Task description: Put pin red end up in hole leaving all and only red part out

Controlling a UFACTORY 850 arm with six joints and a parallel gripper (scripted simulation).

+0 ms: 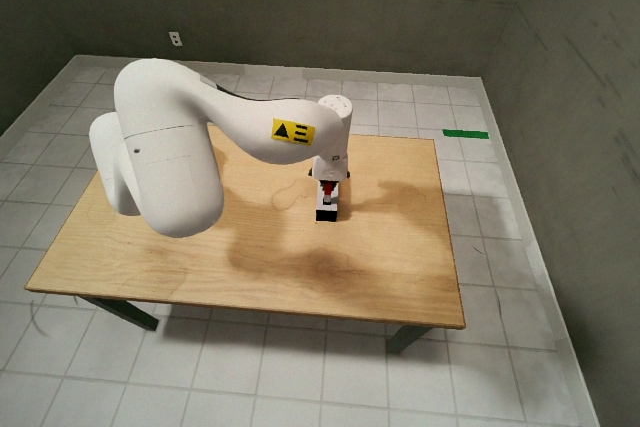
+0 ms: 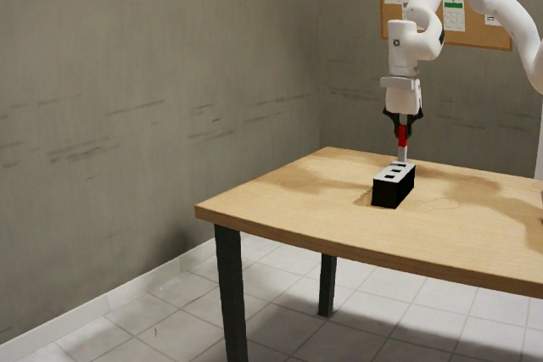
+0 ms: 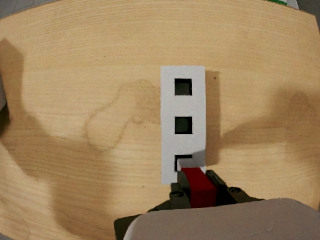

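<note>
Now: the pin 1 cm below my hand. Round my hand: black block: 14 cm below, 6 cm to the left.
</note>
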